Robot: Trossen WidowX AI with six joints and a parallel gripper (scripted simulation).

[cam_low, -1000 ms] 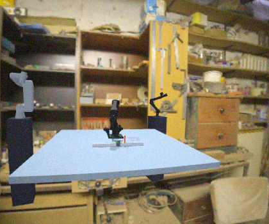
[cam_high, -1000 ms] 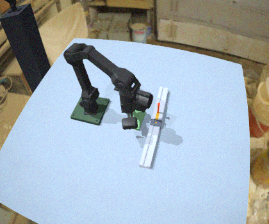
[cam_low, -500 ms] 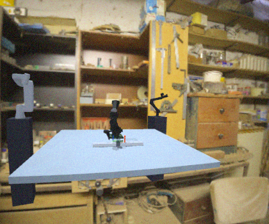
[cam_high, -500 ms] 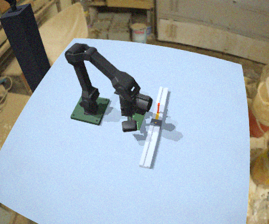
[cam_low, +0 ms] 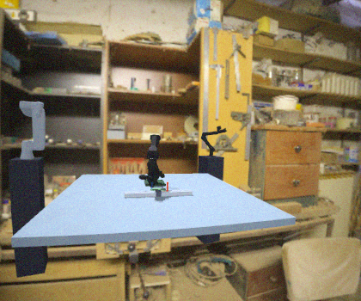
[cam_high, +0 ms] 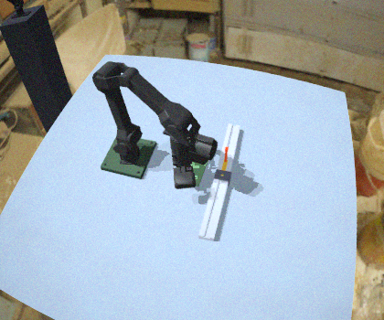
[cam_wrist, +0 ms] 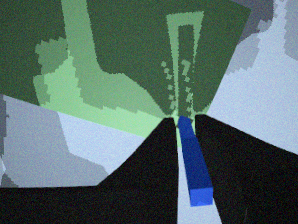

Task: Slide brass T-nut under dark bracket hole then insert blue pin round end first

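Right now my gripper tip is 2 cm to the right of the green tray, 2 cm above it and 1 cm short of it. From my gripper tip the other things lie so: aluminum rail (13 cm ahead); blue pin (right at my gripper tip).
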